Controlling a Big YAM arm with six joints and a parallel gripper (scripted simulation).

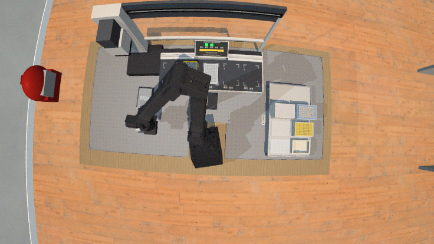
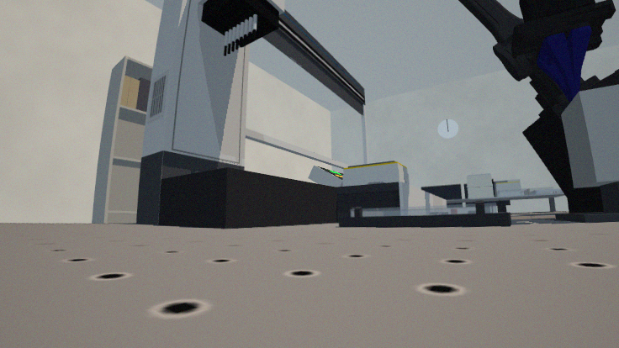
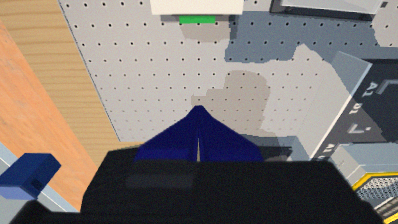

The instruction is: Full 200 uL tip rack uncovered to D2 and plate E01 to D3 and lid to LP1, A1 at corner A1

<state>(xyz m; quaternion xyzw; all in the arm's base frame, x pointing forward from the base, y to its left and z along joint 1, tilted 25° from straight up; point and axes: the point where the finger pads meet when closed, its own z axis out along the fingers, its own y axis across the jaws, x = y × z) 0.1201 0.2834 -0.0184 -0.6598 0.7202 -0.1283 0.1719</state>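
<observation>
Now: hand 70 mm above the ready key and 60 mm to the right of it. The rest, counted from my hand: clear plate lid: 180 mm ahead, 130 mm below, 100 mm to the left; then regrip nest RG: 290 mm to the right, 150 mm ahead, 140 mm below; then lid park LP1: 180 mm ahead, 140 mm below, 100 mm to the left.
</observation>
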